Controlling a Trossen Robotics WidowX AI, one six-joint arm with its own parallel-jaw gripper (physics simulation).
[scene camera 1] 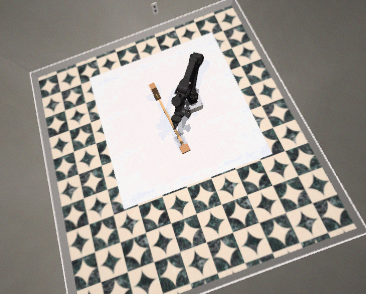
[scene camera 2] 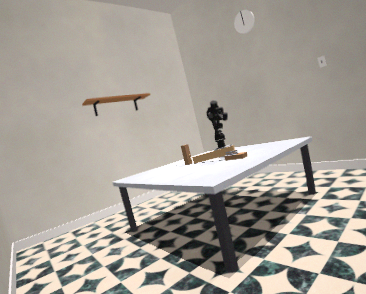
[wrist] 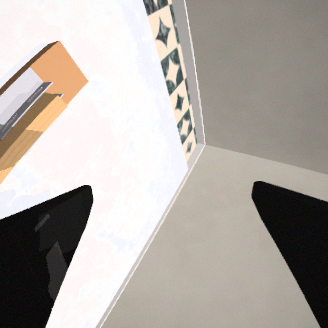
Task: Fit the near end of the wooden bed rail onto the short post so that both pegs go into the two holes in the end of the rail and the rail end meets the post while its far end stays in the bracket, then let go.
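Frame: origin at the arm's base, x ahead, y left, z up, level; millimetres.
Seen in the pictures: gripper, fingertip midpoint: (scene camera 1: 175,127) (scene camera 2: 222,123) (wrist: 173,191); arm's base, origin of the base link: (scene camera 1: 192,100) (scene camera 2: 222,147).
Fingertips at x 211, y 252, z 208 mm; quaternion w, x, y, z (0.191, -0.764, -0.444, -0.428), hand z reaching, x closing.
Offsets run from my fingertips to a thing's top centre. "spot": to the spot under its first point. Level surfaces: height alone.
The wooden rail (scene camera 1: 166,114) (scene camera 2: 212,154) (wrist: 30,134) slants, its low end by the foot of the upright short post @[spot: 64 mm ahead, 414 mm right, 197 mm down] (scene camera 1: 156,94) (scene camera 2: 186,155) and its other end raised at the grey bracket @[1 mm ahead, 29 mm left, 223 mm down] (wrist: 25,100). In scene camera 2 a narrow gap seems to show between rail and post. The bracket is on a flat wooden block @[4 mm back, 60 mm left, 252 mm down] (scene camera 1: 185,148) (scene camera 2: 237,156) (wrist: 65,70). Pegs and holes are too small to see. My gripper (wrist: 173,191) is open and empty, above the table; in the wrist view the rail and block lie up and left of its fingers. In scene camera 1 it overlaps the rail's bracket half.
The white table @[288 mm down] (scene camera 1: 135,175) (scene camera 2: 165,177) (wrist: 125,165) carries the parts and the arm (scene camera 1: 190,75) (scene camera 2: 219,131), which stands beside the rail. A wall shelf (scene camera 2: 116,99) and a clock (scene camera 2: 244,21) are on the walls beyond. The patterned floor (scene camera 1: 215,225) (scene camera 2: 300,240) surrounds the table.
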